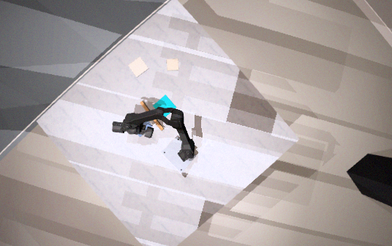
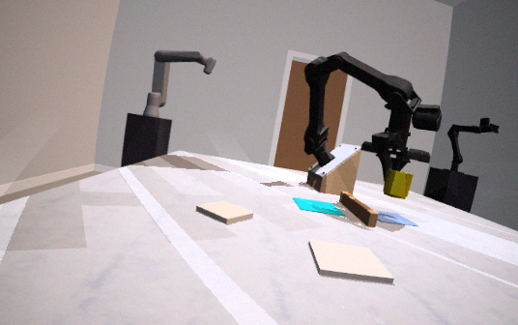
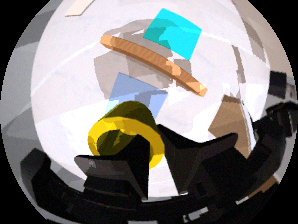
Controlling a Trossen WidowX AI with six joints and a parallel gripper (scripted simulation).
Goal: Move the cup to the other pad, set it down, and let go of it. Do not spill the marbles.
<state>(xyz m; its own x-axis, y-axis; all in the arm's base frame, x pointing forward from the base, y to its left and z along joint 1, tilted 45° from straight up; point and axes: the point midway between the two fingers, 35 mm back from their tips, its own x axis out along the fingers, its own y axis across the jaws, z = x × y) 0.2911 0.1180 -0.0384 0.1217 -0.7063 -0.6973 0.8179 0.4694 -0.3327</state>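
Right now the cyan pad is 30 mm ahead of my gripper tip, 190 mm to the right of it and 100 mm below it. Round my gripper tip: yellow cup (20 mm ahead, 20 mm to the left); then wooden bar (30 mm ahead, 90 mm to the right, 80 mm below); then pale blue pad (30 mm ahead, 10 mm to the left, 100 mm below).
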